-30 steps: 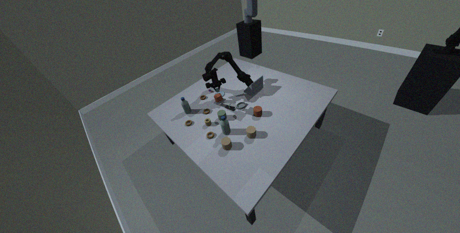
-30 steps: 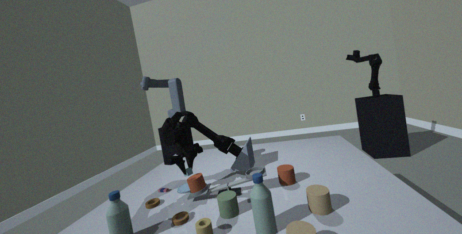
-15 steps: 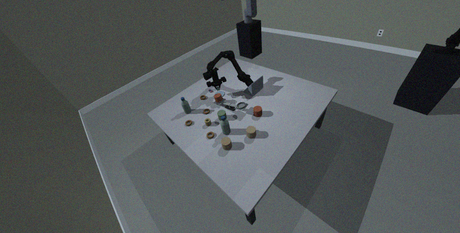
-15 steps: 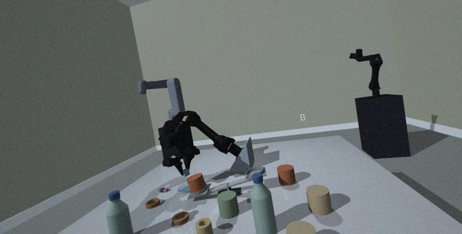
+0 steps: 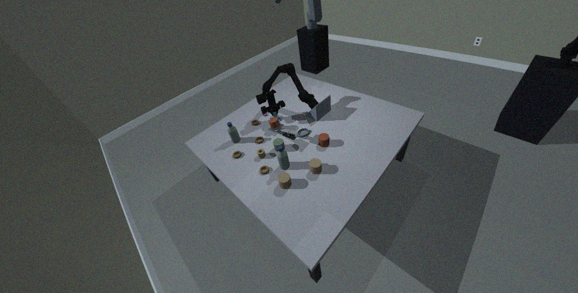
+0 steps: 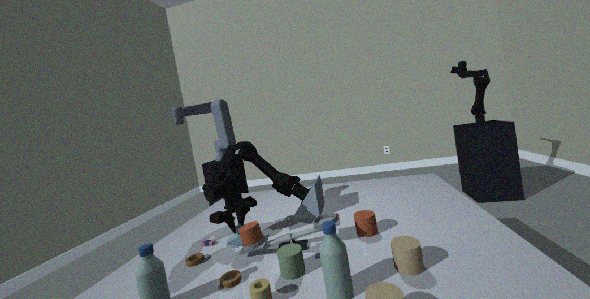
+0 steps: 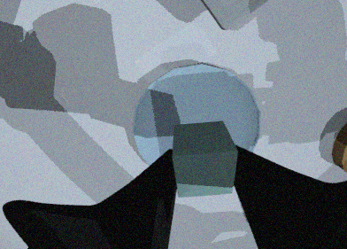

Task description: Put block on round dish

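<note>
My gripper tip is now 1 cm below the teal block. Also, from my gripper tip: green cylinder: 19 cm ahead, 28 cm to the left; then pink-and-blue object: 2 cm ahead, 12 cm to the right, 3 cm below; then pale blue round dish: 3 cm below.
</note>
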